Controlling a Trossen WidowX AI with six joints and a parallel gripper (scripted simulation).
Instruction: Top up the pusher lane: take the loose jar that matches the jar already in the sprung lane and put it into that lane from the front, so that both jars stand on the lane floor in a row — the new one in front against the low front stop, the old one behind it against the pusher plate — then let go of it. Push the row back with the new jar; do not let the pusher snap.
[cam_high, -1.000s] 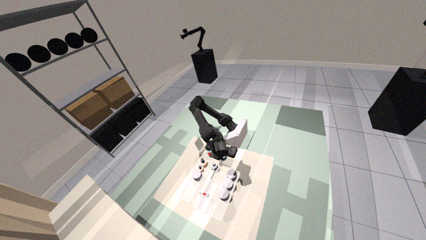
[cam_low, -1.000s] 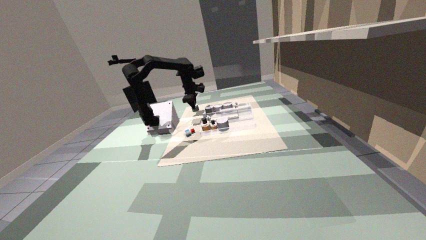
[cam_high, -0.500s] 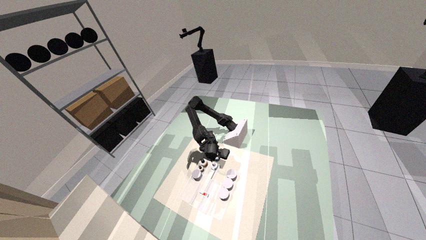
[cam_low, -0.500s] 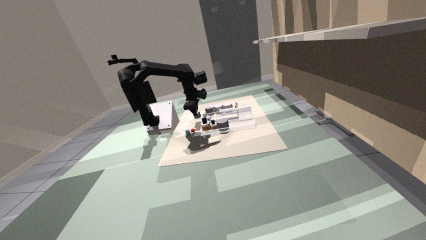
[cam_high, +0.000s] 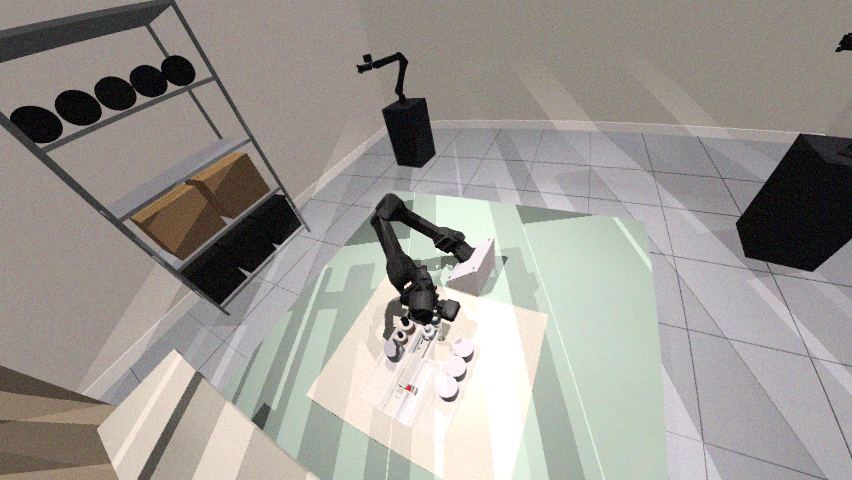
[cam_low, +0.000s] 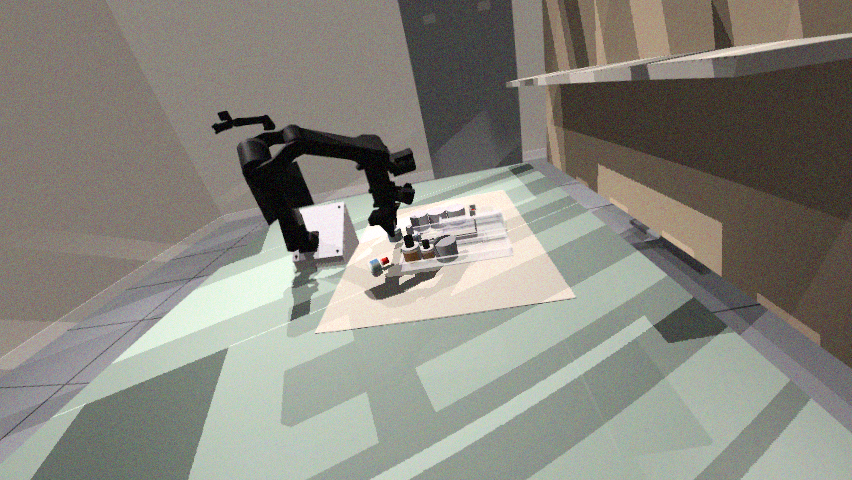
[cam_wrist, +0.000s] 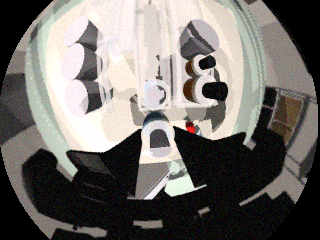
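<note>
Now: gripper tip 19 cm short of the clear sprung lane, 4 cm to the right of it and 4 cm above it. From my gripper tip the other things lie so: red-marked part 23 cm ahead, 6 cm to the left, 1 cm above.
</note>
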